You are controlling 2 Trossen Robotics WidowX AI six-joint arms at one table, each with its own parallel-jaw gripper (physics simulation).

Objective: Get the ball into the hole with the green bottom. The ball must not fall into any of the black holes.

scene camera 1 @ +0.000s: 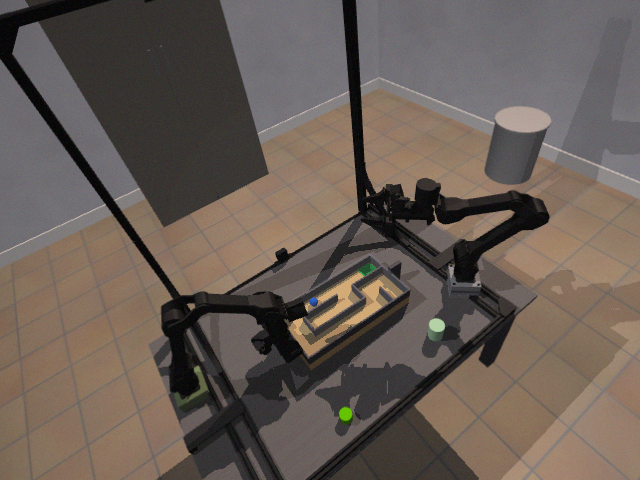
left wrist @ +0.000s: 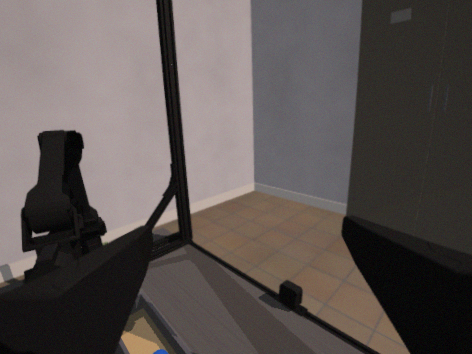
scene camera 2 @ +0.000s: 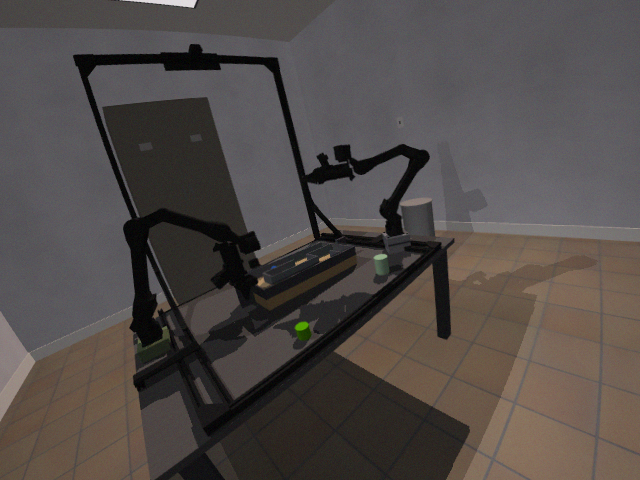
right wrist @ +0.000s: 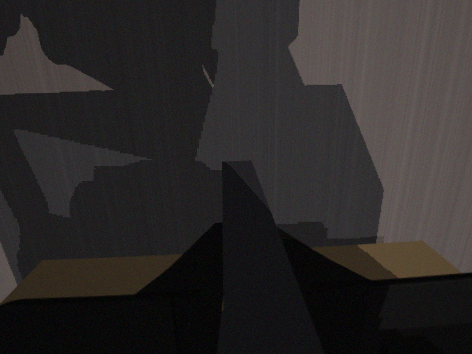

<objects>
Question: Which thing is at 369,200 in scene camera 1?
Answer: The left gripper.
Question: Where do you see a tan maze box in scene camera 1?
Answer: At 343,307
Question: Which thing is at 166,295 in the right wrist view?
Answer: The right gripper.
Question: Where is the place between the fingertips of the left gripper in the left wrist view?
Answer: At 248,230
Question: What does the right gripper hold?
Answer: A tan maze box.
</objects>
